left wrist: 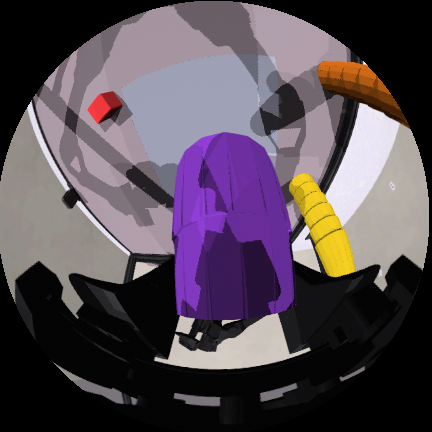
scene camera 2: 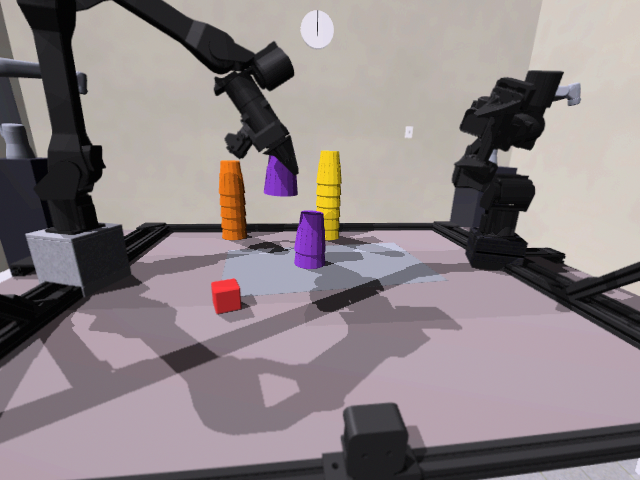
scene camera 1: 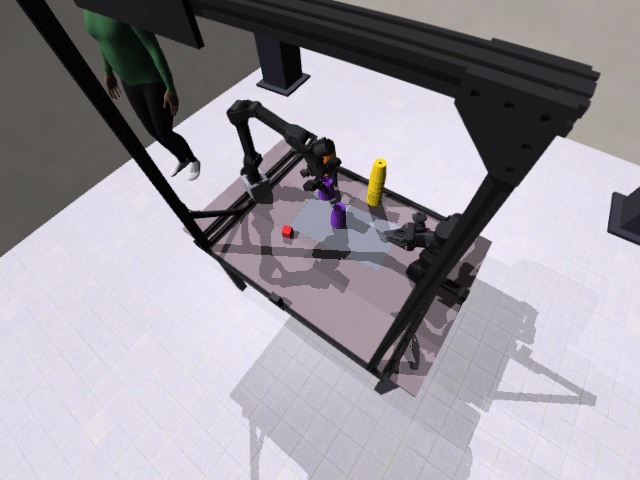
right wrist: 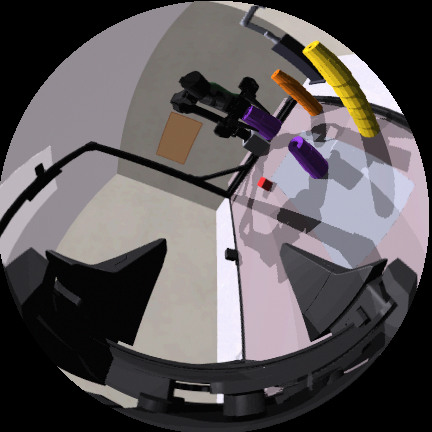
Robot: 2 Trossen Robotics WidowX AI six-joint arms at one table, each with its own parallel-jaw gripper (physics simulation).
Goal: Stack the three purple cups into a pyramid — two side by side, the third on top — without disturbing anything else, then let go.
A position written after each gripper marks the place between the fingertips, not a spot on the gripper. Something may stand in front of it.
In view: the left gripper (scene camera 2: 296, 172), the right gripper (scene camera 2: 465, 141), a red cube (scene camera 2: 226, 294), a purple cup (scene camera 2: 310, 240) and a purple cup (scene camera 2: 279, 181).
The left gripper shows as well in the left wrist view (left wrist: 227, 253), in scene camera 1 (scene camera 1: 332, 191) and in the right wrist view (right wrist: 263, 121). The right gripper is seen too in the left wrist view (left wrist: 182, 319), in scene camera 1 (scene camera 1: 384, 235) and in the right wrist view (right wrist: 225, 247).
